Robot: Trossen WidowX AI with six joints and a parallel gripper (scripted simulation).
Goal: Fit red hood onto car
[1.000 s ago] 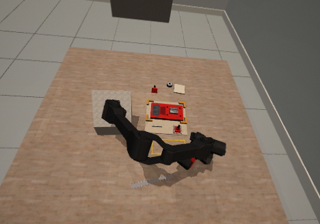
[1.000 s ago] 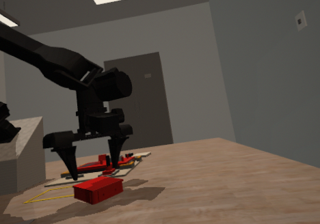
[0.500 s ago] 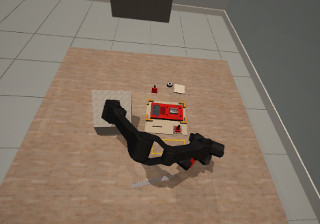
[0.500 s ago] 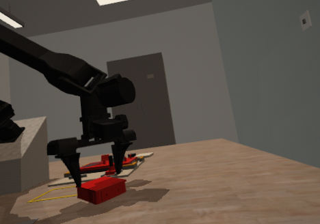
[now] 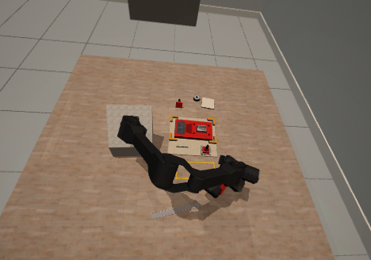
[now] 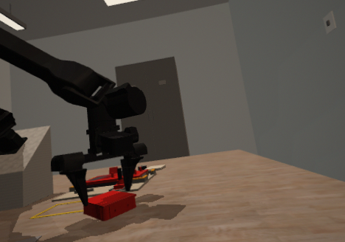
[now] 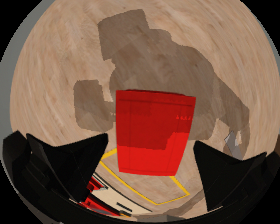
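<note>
The red hood is 10 mm below my gripper tip. The rest, counted from my gripper tip: grey strip (180 mm behind, 110 mm to the right, 20 mm below); then pale base plate (260 mm to the left, 90 mm behind, 10 mm below); then grey engine block (280 mm to the left, 50 mm behind).
</note>
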